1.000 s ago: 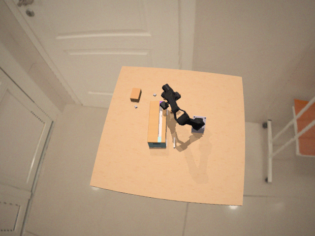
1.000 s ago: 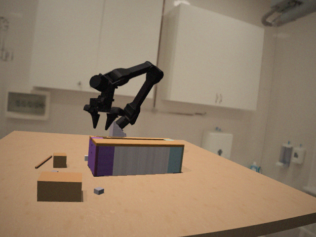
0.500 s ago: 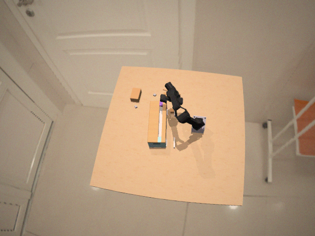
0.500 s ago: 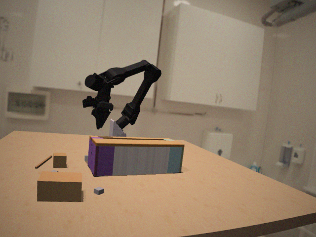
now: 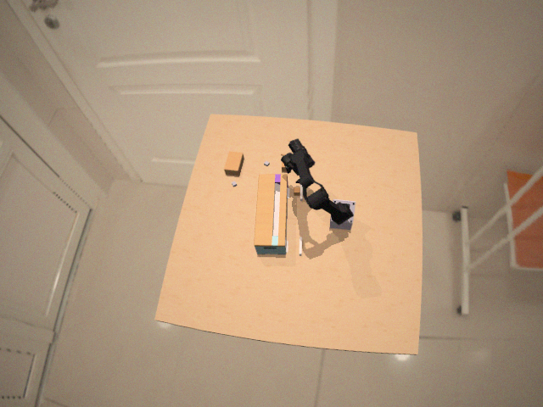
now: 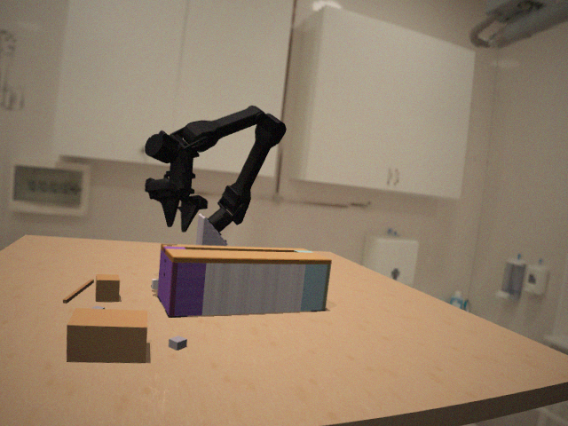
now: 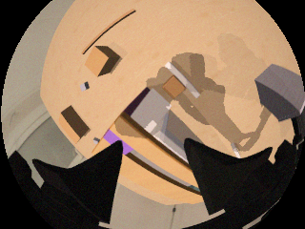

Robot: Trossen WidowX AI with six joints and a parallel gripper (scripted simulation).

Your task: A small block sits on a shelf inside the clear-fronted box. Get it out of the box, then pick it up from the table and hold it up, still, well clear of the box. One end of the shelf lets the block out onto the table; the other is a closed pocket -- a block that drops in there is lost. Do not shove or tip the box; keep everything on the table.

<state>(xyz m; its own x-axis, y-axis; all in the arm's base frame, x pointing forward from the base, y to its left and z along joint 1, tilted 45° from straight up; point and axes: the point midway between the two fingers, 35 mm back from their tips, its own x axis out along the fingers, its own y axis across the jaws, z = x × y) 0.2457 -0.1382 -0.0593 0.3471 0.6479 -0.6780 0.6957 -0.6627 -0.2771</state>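
My gripper tip is now 20 mm past the small brown block and 140 mm above it. Also, from my gripper tip: thin stick: 10 mm ahead, 220 mm to the right, 160 mm below; wooden block: 340 mm ahead, 140 mm to the right, 130 mm below; long box: 50 mm ahead, 160 mm to the left, 100 mm below.
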